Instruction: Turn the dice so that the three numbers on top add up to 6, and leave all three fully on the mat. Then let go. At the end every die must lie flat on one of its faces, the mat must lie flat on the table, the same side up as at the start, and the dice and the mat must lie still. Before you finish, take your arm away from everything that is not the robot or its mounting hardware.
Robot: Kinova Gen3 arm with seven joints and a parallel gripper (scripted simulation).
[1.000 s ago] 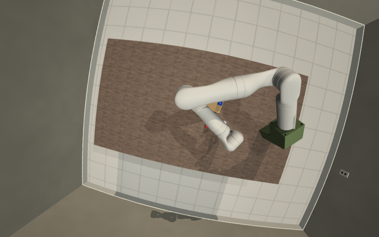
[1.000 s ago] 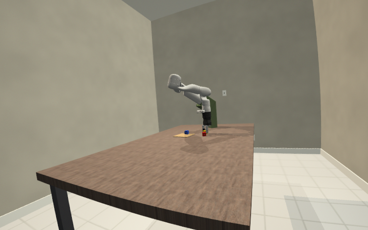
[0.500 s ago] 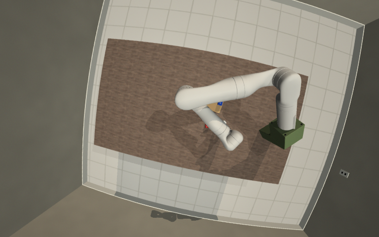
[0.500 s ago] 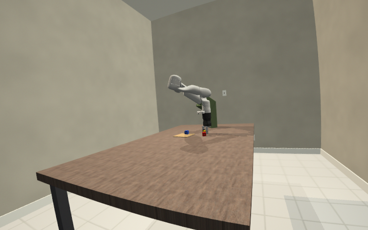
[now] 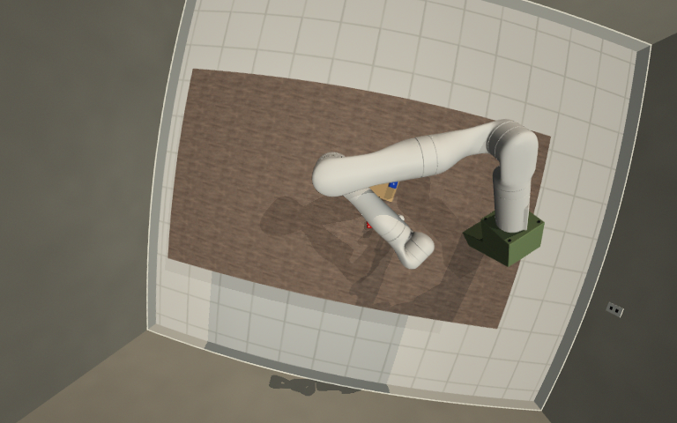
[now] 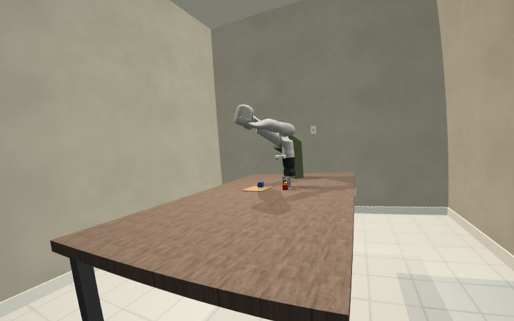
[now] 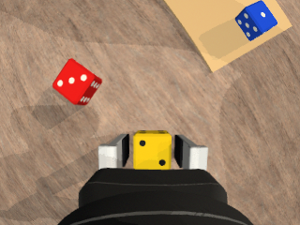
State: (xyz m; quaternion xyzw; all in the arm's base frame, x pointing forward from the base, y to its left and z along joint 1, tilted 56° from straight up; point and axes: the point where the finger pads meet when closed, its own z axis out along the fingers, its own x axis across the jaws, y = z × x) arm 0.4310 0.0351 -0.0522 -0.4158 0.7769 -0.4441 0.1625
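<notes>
Now: the yellow die right at my hand. From my hand the other things lie so: blue die: 170 mm to the right; tan mat: 40 mm ahead, 180 mm to the right, 20 mm below; red die: 90 mm ahead.
</notes>
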